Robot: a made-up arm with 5 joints.
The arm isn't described. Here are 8 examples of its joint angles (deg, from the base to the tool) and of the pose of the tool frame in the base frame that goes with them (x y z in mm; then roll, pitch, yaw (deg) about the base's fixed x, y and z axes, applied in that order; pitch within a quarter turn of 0, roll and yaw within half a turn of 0).
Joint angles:
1: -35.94 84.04 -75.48 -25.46 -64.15
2: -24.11 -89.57 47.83 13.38 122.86
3: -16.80 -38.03 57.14 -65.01 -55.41
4: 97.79 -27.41 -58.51 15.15 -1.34
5: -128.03 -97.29 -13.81 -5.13 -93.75
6: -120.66 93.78 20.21 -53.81 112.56
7: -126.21 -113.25 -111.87 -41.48 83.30
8: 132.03 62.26 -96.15 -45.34 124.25
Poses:
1: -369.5 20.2 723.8 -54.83 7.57 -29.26
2: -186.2 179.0 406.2 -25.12 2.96 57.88
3: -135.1 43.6 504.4 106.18 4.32 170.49
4: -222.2 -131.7 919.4 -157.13 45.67 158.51
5: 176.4 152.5 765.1 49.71 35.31 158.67
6: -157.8 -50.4 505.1 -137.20 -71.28 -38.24
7: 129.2 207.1 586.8 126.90 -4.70 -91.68
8: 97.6 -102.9 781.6 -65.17 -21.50 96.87
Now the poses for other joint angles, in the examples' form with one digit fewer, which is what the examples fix.
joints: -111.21 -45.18 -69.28 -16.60 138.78
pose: 169 -38 627 86.3 2.6 -163.6
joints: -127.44 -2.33 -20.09 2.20 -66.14
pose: 25 -190 667 9.2 -25.2 55.7
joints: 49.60 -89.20 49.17 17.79 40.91
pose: -376 177 679 118.5 -10.7 132.3
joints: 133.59 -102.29 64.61 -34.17 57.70
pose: -95 210 921 161.5 1.7 63.3
